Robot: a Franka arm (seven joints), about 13 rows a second.
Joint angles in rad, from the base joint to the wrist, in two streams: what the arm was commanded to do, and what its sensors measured. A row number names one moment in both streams.
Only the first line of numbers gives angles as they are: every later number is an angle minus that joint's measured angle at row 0.
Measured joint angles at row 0:
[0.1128 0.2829 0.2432 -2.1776 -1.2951 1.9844 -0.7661]
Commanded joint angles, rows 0 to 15:
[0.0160 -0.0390 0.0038 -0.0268 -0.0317 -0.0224 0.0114]
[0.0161 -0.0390 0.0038 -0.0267 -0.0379 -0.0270 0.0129]
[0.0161 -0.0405 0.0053 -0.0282 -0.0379 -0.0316 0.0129]
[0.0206 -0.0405 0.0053 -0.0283 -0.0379 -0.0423 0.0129]
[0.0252 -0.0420 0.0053 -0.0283 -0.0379 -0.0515 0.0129]
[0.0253 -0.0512 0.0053 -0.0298 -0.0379 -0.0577 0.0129]
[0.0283 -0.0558 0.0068 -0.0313 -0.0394 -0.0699 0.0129]
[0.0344 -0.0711 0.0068 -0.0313 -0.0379 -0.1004 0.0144]
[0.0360 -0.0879 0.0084 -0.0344 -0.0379 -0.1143 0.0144]
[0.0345 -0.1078 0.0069 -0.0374 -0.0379 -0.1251 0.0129]
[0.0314 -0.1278 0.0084 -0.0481 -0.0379 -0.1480 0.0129]
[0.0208 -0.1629 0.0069 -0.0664 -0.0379 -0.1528 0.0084]
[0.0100 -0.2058 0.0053 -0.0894 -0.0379 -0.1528 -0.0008]
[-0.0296 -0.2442 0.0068 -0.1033 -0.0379 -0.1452 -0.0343]
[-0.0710 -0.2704 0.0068 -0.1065 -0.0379 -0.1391 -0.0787]
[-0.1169 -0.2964 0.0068 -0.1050 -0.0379 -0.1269 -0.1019]
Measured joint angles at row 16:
[-0.0345 -0.2067 -0.0017 -0.0554 -0.0209 -0.1532 -0.0454]
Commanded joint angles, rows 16 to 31:
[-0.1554 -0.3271 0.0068 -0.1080 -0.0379 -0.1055 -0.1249]
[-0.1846 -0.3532 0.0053 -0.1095 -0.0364 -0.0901 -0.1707]
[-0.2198 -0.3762 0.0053 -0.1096 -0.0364 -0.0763 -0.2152]
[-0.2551 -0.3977 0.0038 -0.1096 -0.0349 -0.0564 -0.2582]
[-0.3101 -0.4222 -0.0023 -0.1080 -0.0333 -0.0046 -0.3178]
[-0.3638 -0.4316 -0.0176 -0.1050 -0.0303 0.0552 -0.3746]
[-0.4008 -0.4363 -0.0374 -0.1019 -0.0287 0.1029 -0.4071]
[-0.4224 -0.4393 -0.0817 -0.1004 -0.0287 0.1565 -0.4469]
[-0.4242 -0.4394 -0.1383 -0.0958 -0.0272 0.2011 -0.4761]
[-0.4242 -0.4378 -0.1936 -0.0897 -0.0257 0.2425 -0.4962]
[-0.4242 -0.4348 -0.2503 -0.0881 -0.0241 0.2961 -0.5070]
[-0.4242 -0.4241 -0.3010 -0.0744 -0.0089 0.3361 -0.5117]
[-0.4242 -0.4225 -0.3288 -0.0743 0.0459 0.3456 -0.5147]
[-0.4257 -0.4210 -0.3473 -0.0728 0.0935 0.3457 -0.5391]
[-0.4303 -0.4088 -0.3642 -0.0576 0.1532 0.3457 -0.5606]
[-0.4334 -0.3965 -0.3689 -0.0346 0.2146 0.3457 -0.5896]
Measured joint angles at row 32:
[-0.4248 -0.4109 -0.3618 -0.0667 0.1281 0.3297 -0.5362]
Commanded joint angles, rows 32 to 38:
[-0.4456 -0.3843 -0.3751 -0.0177 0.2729 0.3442 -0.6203]
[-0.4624 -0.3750 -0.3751 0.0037 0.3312 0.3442 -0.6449]
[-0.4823 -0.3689 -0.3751 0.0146 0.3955 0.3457 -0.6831]
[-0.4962 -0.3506 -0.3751 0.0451 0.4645 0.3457 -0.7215]
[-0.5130 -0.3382 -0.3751 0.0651 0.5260 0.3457 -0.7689]
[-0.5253 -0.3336 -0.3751 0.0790 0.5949 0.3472 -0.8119]
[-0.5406 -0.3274 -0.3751 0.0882 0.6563 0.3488 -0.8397]
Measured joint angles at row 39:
[-0.5091 -0.3579 -0.3802 0.0466 0.5618 0.3329 -0.7735]
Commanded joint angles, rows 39 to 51:
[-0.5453 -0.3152 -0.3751 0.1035 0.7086 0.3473 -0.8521]
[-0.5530 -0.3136 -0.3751 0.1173 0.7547 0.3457 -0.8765]
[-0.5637 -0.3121 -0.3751 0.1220 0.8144 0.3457 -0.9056]
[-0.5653 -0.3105 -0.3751 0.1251 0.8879 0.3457 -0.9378]
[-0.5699 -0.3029 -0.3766 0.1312 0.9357 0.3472 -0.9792]
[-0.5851 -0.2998 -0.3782 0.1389 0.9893 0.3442 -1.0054]
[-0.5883 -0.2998 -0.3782 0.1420 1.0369 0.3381 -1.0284]
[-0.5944 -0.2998 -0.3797 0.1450 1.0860 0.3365 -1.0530]
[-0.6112 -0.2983 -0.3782 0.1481 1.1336 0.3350 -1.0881]
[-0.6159 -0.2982 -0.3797 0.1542 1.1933 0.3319 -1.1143]
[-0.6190 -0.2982 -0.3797 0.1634 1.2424 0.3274 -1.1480]
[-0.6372 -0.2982 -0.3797 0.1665 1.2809 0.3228 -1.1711]
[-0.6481 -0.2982 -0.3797 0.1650 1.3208 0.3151 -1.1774]
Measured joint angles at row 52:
[-0.6195 -0.3082 -0.3851 0.1419 1.2487 0.3339 -1.1329]
